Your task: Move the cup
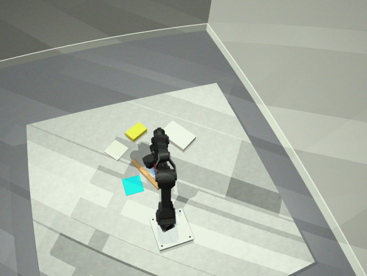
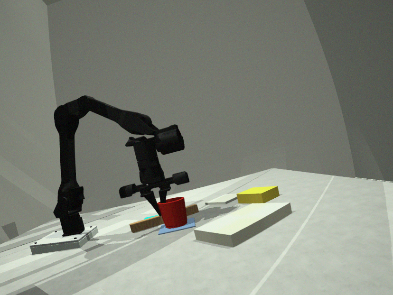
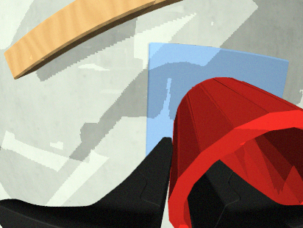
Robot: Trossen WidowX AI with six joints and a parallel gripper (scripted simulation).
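Right now the light blue pad is 5 cm below my gripper tip, 3 cm ahead of it and 1 cm to the right of it. Also, from my gripper tip: white slab (20 cm to the right, 16 cm ahead, 3 cm below); cup (3 cm ahead, 1 cm to the right); wooden bar (8 cm to the left, 4 cm below, 1 cm ahead).
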